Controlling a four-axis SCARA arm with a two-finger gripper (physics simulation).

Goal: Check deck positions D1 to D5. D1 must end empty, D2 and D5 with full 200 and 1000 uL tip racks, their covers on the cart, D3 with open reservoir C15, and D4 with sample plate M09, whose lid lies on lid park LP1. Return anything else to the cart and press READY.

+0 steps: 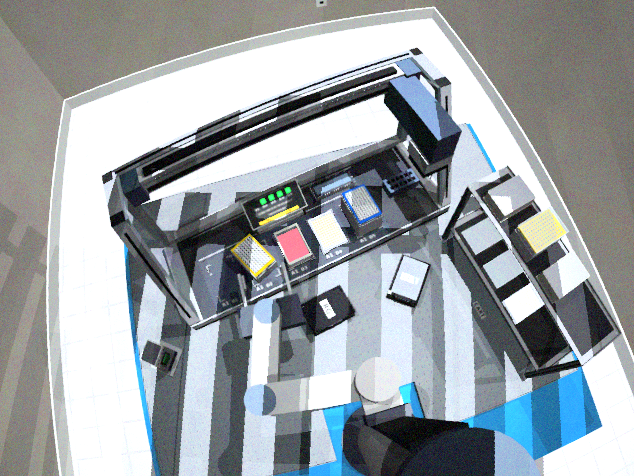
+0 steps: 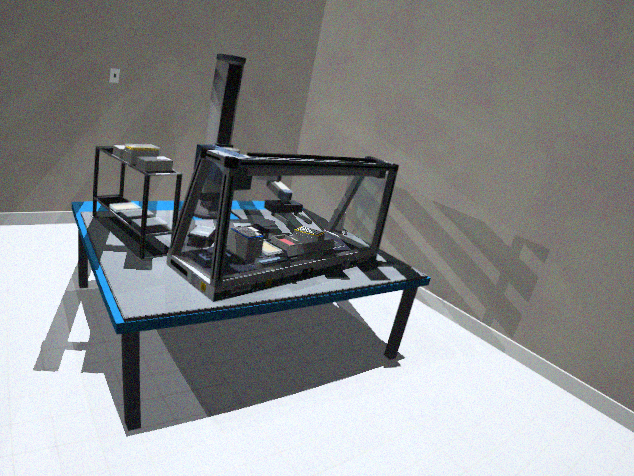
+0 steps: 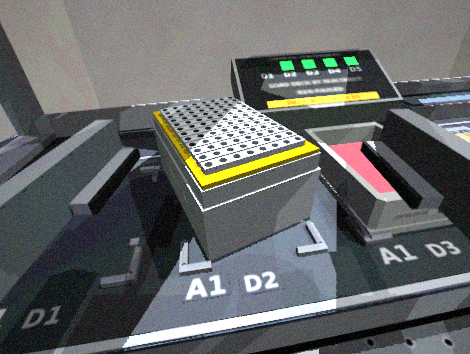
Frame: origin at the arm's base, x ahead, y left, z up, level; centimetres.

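Seen in the pictures: gripper, between the fingertips: (image 1: 261, 269) (image 2: 299, 222) (image 3: 247, 133).
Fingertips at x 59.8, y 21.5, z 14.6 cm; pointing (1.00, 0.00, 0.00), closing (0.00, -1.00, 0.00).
Note:
Pixels of each thing's top centre, then the offset from my fingertips to it. "spot": a spot on its surface instead.
- yellow-rimmed tip rack, centre of its top: (image 3: 221, 118) (image 1: 251, 253) (image 2: 310, 229) dy +2.0, dx +6.5, dz -1.4 cm
- open reservoir, centre of its top: (image 3: 377, 151) (image 1: 292, 243) (image 2: 287, 239) dy -11.3, dx +7.9, dz -5.3 cm
- cream-topped plate, centre of its top: (image 1: 327, 229) dy -23.5, dx +10.2, dz -7.0 cm
- pale blue piece, a spot on its surface: (image 1: 333, 184) spot: dy -30.0, dx +25.9, dz -6.2 cm
- console, a spot on its surface: (image 3: 315, 80) (image 1: 274, 206) spot: dy -8.7, dx +21.0, dz -2.0 cm
- cart, centre of its top: (image 1: 547, 258) (image 2: 134, 157) dy -75.3, dx -27.6, dz +22.3 cm
- yellow-topped rack, centre of its top: (image 1: 544, 228) (image 2: 142, 145) dy -74.0, dx -21.2, dz +28.8 cm
- black box, centre of its top: (image 1: 327, 308) (image 2: 253, 227) dy -16.4, dx -15.1, dz -7.7 cm
- white-labelled item, centre of its top: (image 1: 410, 277) dy -44.4, dx -13.1, dz -7.5 cm
- button box, centre of its top: (image 1: 150, 352) (image 2: 340, 211) dy +40.2, dx -17.7, dz -0.3 cm
My gripper (image 1: 264, 282) (image 3: 247, 133) is open and empty, its fingers apart on either side of the yellow-rimmed tip rack (image 1: 252, 256) (image 2: 309, 231) (image 3: 235, 135) at D2. That rack is uncovered and turned askew against its corner brackets. The open reservoir (image 1: 293, 244) (image 3: 370, 170) with pink liquid sits at D3. A cream-topped plate (image 1: 327, 231) is at D4, and a blue-rimmed tip rack (image 1: 362, 204) (image 2: 247, 244) is at D5. D1, left of the yellow-rimmed rack, holds no labware. A pale blue piece (image 1: 333, 184) lies behind D4; I cannot tell whether it is the lid.
The console (image 1: 273, 204) (image 3: 315, 80) has four green lamps, D2 to D5. The cart (image 1: 457, 212) (image 2: 145, 215) carries covers and a yellow-topped rack (image 1: 541, 230). A black box (image 1: 337, 302) and a white-labelled item (image 1: 408, 279) lie before the deck. A button box (image 1: 161, 356) stands left.

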